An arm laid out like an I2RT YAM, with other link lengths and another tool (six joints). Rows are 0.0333 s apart.
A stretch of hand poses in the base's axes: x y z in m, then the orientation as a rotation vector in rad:
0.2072 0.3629 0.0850 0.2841 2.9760 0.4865
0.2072 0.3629 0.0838 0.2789 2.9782 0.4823
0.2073 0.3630 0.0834 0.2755 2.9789 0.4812
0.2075 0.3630 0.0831 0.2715 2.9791 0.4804
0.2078 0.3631 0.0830 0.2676 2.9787 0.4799
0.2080 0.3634 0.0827 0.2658 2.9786 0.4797
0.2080 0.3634 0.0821 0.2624 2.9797 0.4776
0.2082 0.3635 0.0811 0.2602 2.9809 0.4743
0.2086 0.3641 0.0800 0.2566 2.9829 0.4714
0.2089 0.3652 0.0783 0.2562 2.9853 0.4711
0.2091 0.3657 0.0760 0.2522 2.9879 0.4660
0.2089 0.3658 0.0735 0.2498 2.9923 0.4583
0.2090 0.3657 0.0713 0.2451 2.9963 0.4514
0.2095 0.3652 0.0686 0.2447 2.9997 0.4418
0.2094 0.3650 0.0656 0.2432 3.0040 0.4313
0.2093 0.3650 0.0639 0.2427 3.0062 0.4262
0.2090 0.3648 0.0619 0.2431 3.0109 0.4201
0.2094 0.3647 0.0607 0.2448 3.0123 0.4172
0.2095 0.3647 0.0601 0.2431 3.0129 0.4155
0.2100 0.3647 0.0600 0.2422 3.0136 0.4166
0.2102 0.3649 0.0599 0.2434 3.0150 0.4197
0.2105 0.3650 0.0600 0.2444 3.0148 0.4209
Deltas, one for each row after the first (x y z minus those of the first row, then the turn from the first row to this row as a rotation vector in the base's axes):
0.0000 0.0000 -0.0012 -0.0031 0.0007 0.0035
0.0001 0.0001 -0.0016 -0.0039 0.0007 0.0057
0.0003 0.0001 -0.0019 -0.0047 0.0000 0.0083
0.0006 0.0002 -0.0020 -0.0052 -0.0011 0.0106
0.0008 0.0005 -0.0023 -0.0054 -0.0016 0.0117
0.0008 0.0005 -0.0029 -0.0069 -0.0014 0.0140
0.0010 0.0006 -0.0039 -0.0092 -0.0009 0.0154
0.0014 0.0012 -0.0050 -0.0113 0.0001 0.0179
0.0017 0.0023 -0.0067 -0.0116 0.0023 0.0187
0.0019 0.0028 -0.0090 -0.0152 0.0037 0.0214
0.0017 0.0029 -0.0115 -0.0204 0.0069 0.0234
0.0018 0.0028 -0.0137 -0.0252 0.0094 0.0268
0.0023 0.0023 -0.0164 -0.0316 0.0118 0.0272
0.0022 0.0021 -0.0194 -0.0386 0.0150 0.0284
0.0021 0.0021 -0.0211 -0.0420 0.0166 0.0289
0.0018 0.0019 -0.0231 -0.0460 0.0208 0.0293
0.0022 0.0018 -0.0243 -0.0478 0.0223 0.0283
0.0023 0.0018 -0.0249 -0.0490 0.0225 0.0294
0.0028 0.0018 -0.0250 -0.0483 0.0231 0.0302
0.0030 0.0020 -0.0251 -0.0462 0.0249 0.0299
0.0033 0.0021 -0.0250 -0.0454 0.0249 0.0293

